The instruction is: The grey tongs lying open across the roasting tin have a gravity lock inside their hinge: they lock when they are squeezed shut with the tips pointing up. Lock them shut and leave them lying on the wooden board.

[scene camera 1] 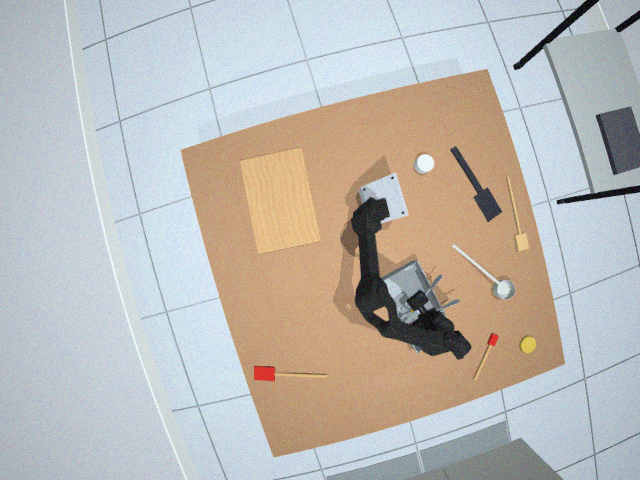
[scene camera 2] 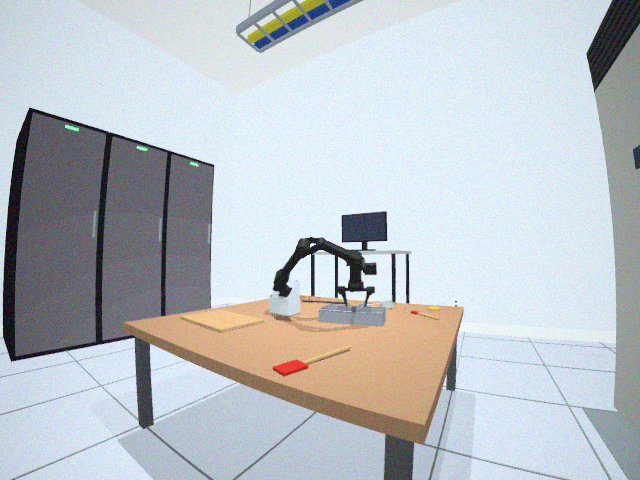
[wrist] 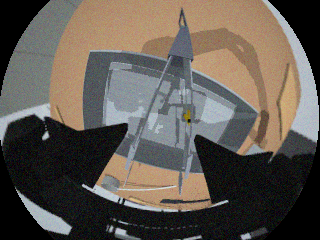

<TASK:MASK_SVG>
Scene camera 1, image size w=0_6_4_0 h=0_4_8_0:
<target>black spatula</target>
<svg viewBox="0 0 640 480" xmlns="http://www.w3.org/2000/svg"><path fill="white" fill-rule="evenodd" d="M455 146L450 151L473 184L478 194L474 196L474 199L489 222L494 217L500 215L502 210L489 188L487 187L483 190L462 154Z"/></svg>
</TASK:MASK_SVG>
